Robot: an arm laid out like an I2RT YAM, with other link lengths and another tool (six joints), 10 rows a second.
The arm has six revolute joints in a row. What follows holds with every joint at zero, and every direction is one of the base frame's. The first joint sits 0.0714 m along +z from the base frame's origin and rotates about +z. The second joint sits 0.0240 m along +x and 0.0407 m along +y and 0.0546 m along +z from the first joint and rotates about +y. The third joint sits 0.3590 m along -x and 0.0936 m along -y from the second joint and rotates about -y. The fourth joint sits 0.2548 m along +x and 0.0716 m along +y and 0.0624 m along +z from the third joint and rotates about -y. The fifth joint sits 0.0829 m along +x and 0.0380 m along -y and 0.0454 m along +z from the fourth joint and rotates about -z. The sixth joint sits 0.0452 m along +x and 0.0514 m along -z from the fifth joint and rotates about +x. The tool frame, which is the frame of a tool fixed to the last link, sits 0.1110 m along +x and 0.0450 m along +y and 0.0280 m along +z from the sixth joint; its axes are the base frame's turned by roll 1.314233, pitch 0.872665 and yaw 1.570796 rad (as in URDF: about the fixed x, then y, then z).
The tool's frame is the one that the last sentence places.
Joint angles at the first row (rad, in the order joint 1, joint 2, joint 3, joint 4, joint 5, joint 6):
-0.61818 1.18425 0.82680 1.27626 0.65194 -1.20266
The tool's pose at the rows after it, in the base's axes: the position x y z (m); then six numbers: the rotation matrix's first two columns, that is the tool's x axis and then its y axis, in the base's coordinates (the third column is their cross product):
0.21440 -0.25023 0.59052 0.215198 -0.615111 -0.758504 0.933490 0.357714 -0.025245
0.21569 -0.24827 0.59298 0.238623 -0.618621 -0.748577 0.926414 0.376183 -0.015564
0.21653 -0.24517 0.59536 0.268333 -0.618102 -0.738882 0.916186 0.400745 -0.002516
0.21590 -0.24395 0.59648 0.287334 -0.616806 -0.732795 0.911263 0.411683 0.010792
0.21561 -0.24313 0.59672 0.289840 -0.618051 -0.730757 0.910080 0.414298 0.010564
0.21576 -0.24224 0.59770 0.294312 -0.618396 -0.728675 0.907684 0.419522 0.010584
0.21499 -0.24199 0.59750 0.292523 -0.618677 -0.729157 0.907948 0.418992 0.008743
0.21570 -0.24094 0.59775 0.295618 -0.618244 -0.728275 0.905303 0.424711 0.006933
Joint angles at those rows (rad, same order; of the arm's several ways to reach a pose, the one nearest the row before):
-0.61818 1.18577 0.82373 1.28697 0.64889 -1.19038
-0.61815 1.18882 0.82528 1.29469 0.63666 -1.17050
-0.61667 1.18732 0.82530 1.29620 0.62434 -1.14289
-0.61667 1.18730 0.82376 1.30231 0.62280 -1.12599
-0.61669 1.18579 0.82220 1.30391 0.61974 -1.12440
-0.61667 1.18423 0.82376 1.30081 0.61516 -1.11985
-0.61820 1.18117 0.82224 1.29774 0.61359 -1.11982
-0.61664 1.17963 0.82223 1.29470 0.60900 -1.11676

